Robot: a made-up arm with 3 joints. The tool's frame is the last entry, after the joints. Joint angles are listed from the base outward. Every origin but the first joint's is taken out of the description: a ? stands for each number. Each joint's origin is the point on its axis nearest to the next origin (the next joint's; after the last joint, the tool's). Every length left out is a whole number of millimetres.
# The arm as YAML. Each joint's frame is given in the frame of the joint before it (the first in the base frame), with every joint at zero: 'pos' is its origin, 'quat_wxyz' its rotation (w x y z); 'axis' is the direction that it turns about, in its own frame. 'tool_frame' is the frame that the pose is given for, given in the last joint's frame.
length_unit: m
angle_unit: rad
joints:
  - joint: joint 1
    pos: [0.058, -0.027, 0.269]
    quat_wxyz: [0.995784, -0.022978, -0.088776, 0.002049]
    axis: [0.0, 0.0, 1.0]
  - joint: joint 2
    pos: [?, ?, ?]
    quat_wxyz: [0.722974, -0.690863, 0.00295, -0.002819]
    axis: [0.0, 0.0, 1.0]
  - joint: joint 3
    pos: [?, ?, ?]
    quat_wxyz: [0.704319, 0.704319, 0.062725, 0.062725]
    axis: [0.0, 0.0, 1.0]
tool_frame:
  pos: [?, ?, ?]
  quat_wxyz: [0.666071, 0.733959, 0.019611, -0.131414]
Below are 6 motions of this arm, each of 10 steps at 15 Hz.
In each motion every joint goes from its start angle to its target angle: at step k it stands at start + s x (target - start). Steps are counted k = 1, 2, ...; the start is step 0. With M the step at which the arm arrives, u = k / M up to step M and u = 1 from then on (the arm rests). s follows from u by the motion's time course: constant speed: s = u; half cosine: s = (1 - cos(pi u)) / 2; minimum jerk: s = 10 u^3 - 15 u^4 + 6 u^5.
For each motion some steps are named. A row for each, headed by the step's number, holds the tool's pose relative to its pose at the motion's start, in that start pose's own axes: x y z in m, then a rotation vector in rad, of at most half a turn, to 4 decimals.
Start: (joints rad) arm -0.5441 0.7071 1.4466
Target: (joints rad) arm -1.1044 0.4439 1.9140
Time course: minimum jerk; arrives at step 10
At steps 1, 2, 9, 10:
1: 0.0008 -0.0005 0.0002 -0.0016 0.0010 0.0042
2: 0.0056 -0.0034 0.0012 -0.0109 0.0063 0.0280
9: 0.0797 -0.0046 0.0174 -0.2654 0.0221 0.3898
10: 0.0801 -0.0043 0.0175 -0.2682 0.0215 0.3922

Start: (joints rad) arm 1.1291 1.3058 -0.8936
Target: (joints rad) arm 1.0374 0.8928 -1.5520
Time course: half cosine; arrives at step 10
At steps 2, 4, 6, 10:
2: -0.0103 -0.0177 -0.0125 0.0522 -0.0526 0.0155
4: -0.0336 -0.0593 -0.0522 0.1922 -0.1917 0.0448
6: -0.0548 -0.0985 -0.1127 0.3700 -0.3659 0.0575
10: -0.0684 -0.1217 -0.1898 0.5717 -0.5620 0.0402

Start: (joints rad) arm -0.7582 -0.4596 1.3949
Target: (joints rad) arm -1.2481 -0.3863 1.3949
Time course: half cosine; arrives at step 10
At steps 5, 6, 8, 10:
5: -0.0151 0.0068 -0.0565 0.0553 -0.2345 -0.0498
6: -0.0170 0.0092 -0.0745 0.0728 -0.3072 -0.0635
8: -0.0171 0.0133 -0.1037 0.1016 -0.4250 -0.0838
10: -0.0162 0.0150 -0.1149 0.1127 -0.4701 -0.0909

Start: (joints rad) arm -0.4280 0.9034 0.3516
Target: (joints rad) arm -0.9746 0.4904 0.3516
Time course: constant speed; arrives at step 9
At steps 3, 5, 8, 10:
3: 0.0078 -0.0734 -0.0343 0.1405 -0.0532 0.1783
5: 0.0189 -0.1170 -0.0655 0.2300 -0.1020 0.2957
8: 0.0442 -0.1713 -0.1220 0.3574 -0.1949 0.4676
10: 0.0547 -0.1859 -0.1427 0.3978 -0.2311 0.5234

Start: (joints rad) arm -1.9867 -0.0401 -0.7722
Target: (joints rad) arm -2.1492 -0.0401 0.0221
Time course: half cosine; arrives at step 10
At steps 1, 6, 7, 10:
1: 0.0029 0.0008 0.0027 -0.0029 0.0152 -0.0015
6: 0.0933 0.0220 0.0516 -0.0766 0.4060 -0.0379
7: 0.1162 0.0264 0.0566 -0.0925 0.4926 -0.0450
10: 0.1511 0.0328 0.0597 -0.1159 0.6208 -0.0548

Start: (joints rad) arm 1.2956 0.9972 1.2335
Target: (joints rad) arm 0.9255 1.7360 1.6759
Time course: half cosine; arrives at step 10
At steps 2, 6, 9, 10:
2: 0.0109 -0.0070 0.0054 0.0681 0.0455 -0.0052
6: 0.0905 -0.0665 0.0220 0.4588 0.3589 0.0407
9: 0.1479 -0.1046 0.0114 0.6695 0.5678 0.1234
10: 0.1526 -0.1072 0.0098 0.6849 0.5844 0.1313

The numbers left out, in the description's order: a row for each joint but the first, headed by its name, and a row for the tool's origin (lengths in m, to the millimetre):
joint 2: -0.044 0.02 0.0
joint 3: -0.087 -0.018 0.0
tool: -0.234 -0.183 0.0

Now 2 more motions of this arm.
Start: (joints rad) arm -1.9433 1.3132 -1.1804
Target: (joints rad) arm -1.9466 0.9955 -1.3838
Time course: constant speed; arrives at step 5
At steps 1, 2, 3, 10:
1: -0.0036 -0.0235 -0.0072 0.0696 -0.0250 0.0153
2: -0.0068 -0.0462 -0.0160 0.1397 -0.0500 0.0280
3: -0.0096 -0.0677 -0.0265 0.2103 -0.0750 0.0382
10: -0.0143 -0.1071 -0.0519 0.3525 -0.1247 0.0508

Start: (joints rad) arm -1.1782 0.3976 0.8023
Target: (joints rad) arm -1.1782 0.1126 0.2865
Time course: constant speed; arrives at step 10
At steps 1, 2, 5, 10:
1: -0.0098 -0.0070 -0.0103 -0.0050 -0.0520 0.0273
2: -0.0187 -0.0147 -0.0210 -0.0088 -0.1036 0.0555
5: -0.0399 -0.0418 -0.0550 -0.0132 -0.2561 0.1448
10: -0.0543 -0.0972 -0.1153 0.0043 -0.5011 0.3072

